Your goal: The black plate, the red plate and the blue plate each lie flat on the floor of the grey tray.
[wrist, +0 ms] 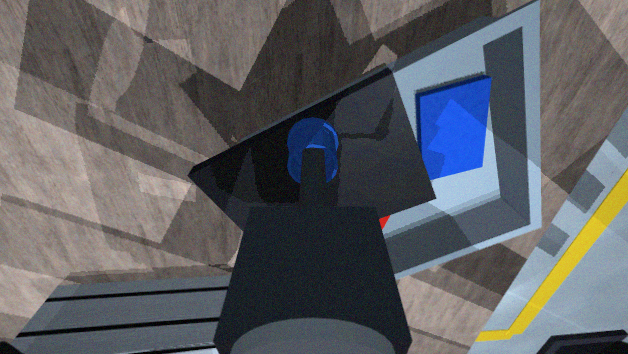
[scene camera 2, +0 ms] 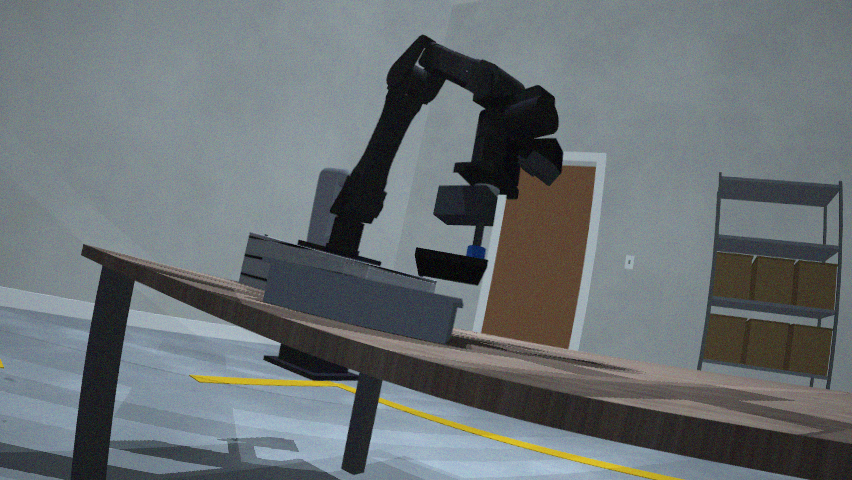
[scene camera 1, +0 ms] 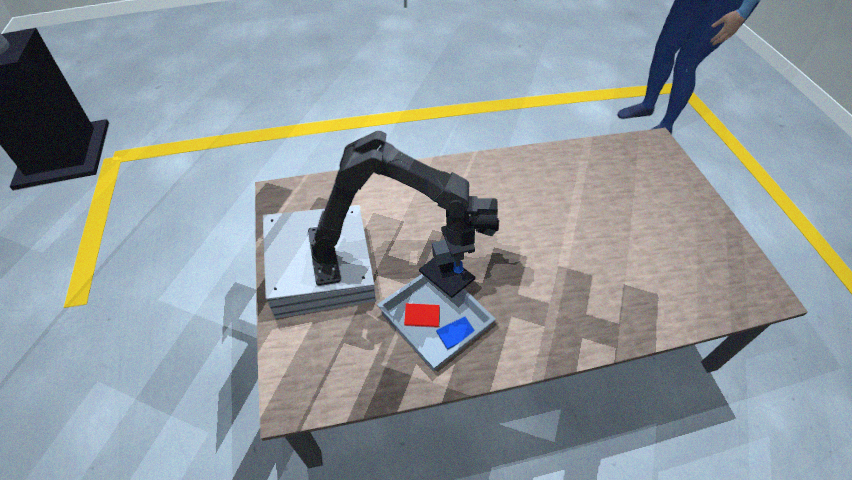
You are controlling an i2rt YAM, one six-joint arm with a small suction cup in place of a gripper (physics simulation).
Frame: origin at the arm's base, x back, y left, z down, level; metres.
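Where they show: end effector, tool point: point(wrist: 313, 133) point(scene camera 2: 471, 273) point(scene camera 1: 458, 271); arm's base, origin of the base link: point(scene camera 2: 340, 256) point(scene camera 1: 323, 255).
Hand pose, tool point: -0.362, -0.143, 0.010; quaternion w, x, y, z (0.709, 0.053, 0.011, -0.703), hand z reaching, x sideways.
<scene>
Each offset is from my tool point to the top centre of the thing, as dx, dy, dz. Level surfaces: height alone.
My suction cup point(scene camera 1: 457, 268) point(scene camera 2: 475, 251) point(wrist: 313, 150) is blue and is shut on the black plate @[+0.034, -0.001, -0.017] point(scene camera 1: 444, 279) point(scene camera 2: 450, 265) point(wrist: 372, 165). The black plate hangs above the rear corner of the grey tray @[+0.088, -0.087, +0.043] point(scene camera 1: 404, 341) point(scene camera 2: 357, 305) point(wrist: 533, 125), partly past its rim, and looks slightly tilted in scene camera 2. The red plate @[+0.122, -0.065, +0.080] point(scene camera 1: 422, 314) lies flat on the tray floor at the left; a corner of the red plate point(wrist: 383, 221) shows in the wrist view. The blue plate @[+0.043, -0.143, +0.079] point(scene camera 1: 455, 332) point(wrist: 454, 127) lies flat on the tray floor at the right. Both are hidden by the tray wall in scene camera 2.
The arm's base stands on a grey stacked block point(scene camera 1: 292, 256) point(wrist: 135, 305) left of the tray. The wooden table @[dz +0.093] point(scene camera 1: 655, 238) point(scene camera 2: 685, 399) extends to the right. A person point(scene camera 1: 685, 47) stands behind the table's far right corner. A shelf rack point(scene camera 2: 778, 189) stands in the background.
</scene>
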